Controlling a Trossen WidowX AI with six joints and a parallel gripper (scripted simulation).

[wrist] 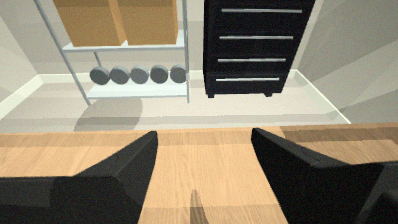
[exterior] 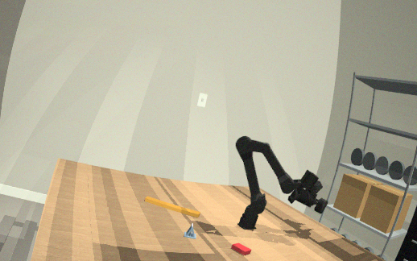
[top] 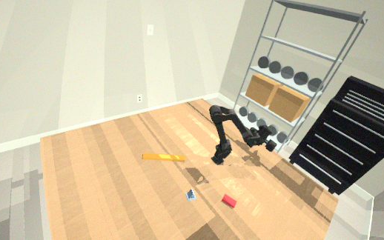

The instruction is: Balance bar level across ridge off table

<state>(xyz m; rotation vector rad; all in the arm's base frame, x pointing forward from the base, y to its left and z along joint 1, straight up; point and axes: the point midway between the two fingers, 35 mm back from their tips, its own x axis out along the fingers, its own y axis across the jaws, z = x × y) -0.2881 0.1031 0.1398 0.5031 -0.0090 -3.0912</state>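
The yellow bar lies 60 cm ahead of my gripper tip, 28 cm to the right of it and 12 cm below it. Round my gripper tip: red block 47 cm ahead, 12 cm to the left, 12 cm below.
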